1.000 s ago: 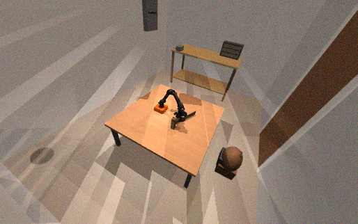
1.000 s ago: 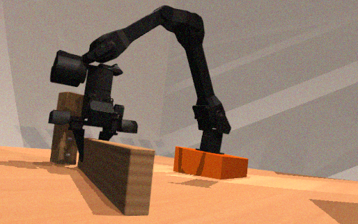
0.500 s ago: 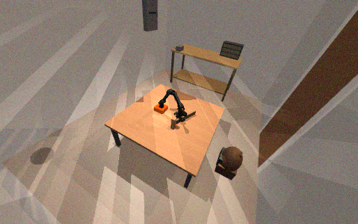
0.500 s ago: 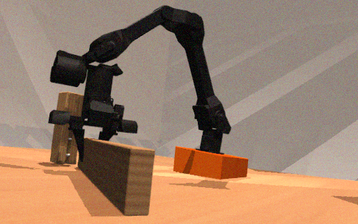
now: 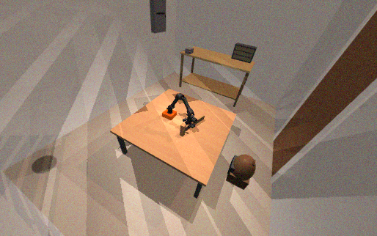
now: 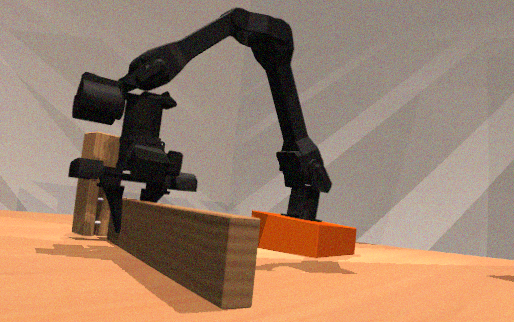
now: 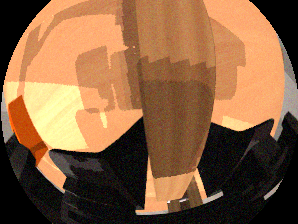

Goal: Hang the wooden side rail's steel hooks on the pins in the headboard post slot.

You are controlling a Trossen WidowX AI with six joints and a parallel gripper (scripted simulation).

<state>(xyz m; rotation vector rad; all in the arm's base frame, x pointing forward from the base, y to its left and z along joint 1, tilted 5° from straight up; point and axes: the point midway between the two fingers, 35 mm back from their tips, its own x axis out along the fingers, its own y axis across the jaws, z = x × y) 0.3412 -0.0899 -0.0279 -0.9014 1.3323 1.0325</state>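
Right now my gripper tip is 14 cm to the left of the headboard post, 6 cm below it and 2 cm past it.
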